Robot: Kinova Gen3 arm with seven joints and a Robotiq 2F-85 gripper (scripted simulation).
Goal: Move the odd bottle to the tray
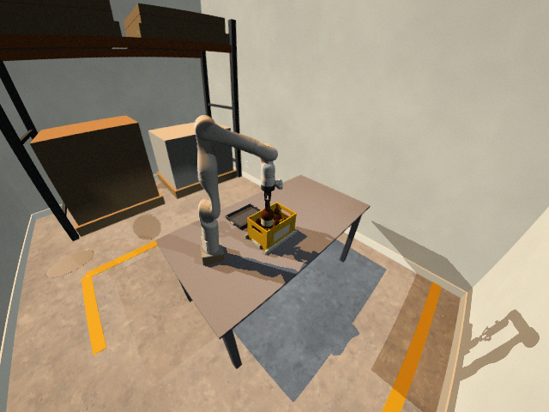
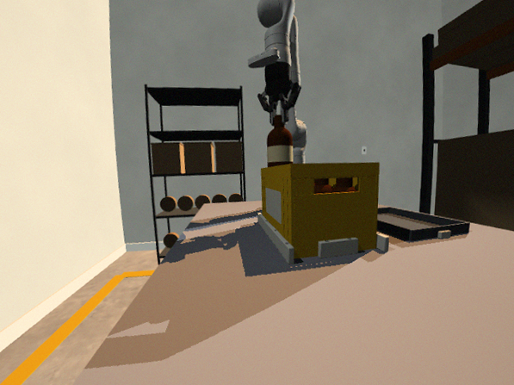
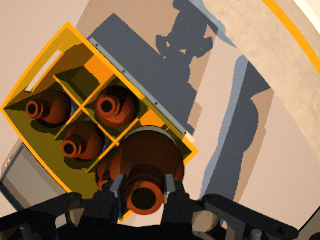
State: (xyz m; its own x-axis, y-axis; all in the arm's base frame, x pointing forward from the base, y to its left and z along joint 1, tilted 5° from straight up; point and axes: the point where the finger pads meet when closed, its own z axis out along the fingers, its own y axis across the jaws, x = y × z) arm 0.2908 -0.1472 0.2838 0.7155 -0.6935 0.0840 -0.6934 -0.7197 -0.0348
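The brown bottle is 70 mm below my hand. Also, from my hand: dark tray: 340 mm to the left, 300 mm below, 80 mm ahead; then yellow crate: 230 mm below, 90 mm ahead, 50 mm to the left.
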